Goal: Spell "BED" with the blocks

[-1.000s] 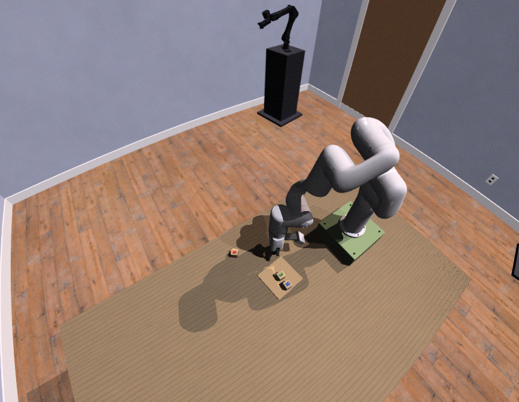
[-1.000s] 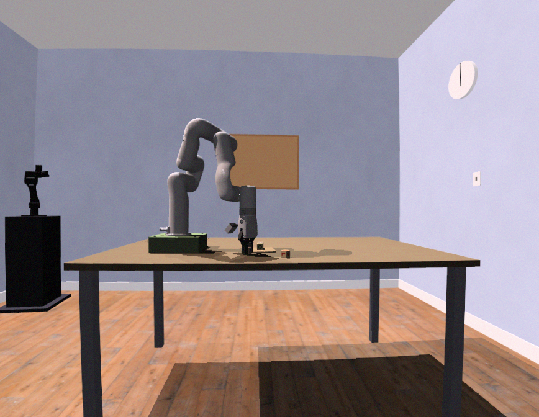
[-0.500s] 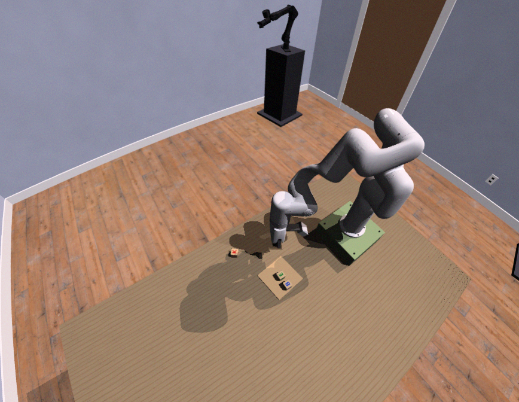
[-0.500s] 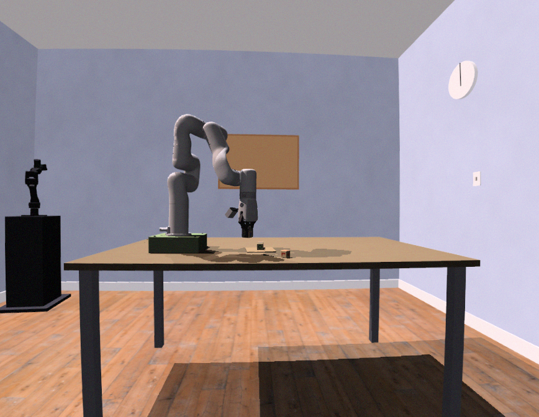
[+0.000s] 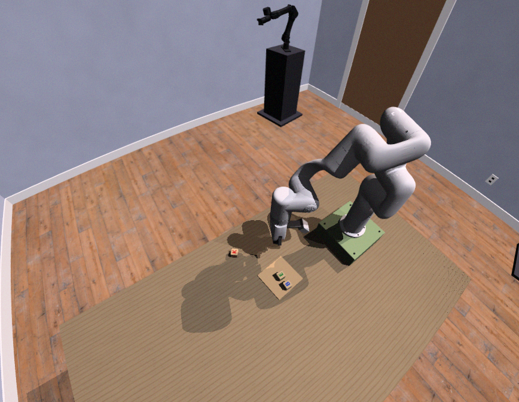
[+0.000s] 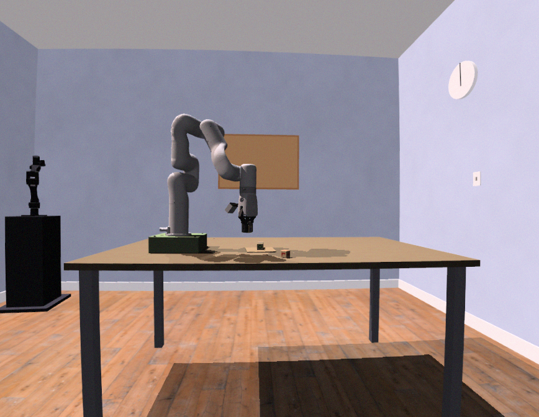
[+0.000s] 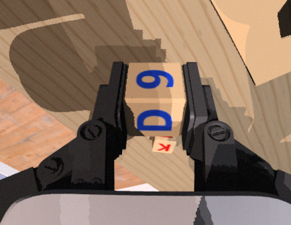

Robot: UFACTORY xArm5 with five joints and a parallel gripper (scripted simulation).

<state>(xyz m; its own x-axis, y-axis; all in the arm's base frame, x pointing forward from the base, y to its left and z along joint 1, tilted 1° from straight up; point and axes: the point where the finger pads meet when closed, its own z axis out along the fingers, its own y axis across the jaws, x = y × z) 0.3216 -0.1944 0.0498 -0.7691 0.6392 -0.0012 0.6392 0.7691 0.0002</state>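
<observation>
Right now the tan mat is 12 cm below my hand, 11 cm to the left of it and 8 cm ahead of it.
</observation>
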